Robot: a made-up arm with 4 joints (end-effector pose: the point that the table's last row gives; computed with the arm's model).
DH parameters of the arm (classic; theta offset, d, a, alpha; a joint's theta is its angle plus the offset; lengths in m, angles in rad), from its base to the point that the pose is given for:
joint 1: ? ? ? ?
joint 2: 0 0.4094 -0.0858 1.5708
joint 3: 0 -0.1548 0.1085 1.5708
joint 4: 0 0.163 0.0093 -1.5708
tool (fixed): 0 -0.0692 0 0
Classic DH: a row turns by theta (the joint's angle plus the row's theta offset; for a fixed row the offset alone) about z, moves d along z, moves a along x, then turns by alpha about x.
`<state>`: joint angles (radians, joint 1 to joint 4).
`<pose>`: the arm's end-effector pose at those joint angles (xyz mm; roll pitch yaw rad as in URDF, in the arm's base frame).
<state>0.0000 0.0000 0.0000 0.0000</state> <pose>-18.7 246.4 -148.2 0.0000 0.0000 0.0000</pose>
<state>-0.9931 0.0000 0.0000 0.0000</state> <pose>196.2 150.2 -148.2 0.0000 0.0000 -0.9931</pose>
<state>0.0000 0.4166 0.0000 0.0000</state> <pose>-112.1 246.4 -142.0 0.0000 0.4166 0.0000</pose>
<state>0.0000 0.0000 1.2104 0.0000</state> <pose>57.6 462.2 -148.2 0.0000 0.0000 1.2104</pose>
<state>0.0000 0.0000 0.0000 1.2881</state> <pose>41.0 246.4 -89.4 0.0000 -1.2881 0.0000</pose>
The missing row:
joint 1: 0 0.0758 -0.0507 -1.5708
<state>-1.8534 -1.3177 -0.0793 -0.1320</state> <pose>181.7 -228.9 28.8 0.2016 -1.1777 -2.0599</pose>
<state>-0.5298 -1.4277 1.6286 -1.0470</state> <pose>372.5 328.8 120.7 -1.5487 0.1527 -0.0002</pose>
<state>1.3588 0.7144 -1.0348 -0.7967</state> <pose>-334.0 -269.3 43.4 -1.0969 0.8853 -0.5314</pose>
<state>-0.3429 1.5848 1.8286 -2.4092</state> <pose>17.9 529.2 19.6 1.3859 0.1812 -2.6648</pose>
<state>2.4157 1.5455 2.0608 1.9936</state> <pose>-294.5 -586.6 93.8 2.0330 0.1708 2.0395</pose>
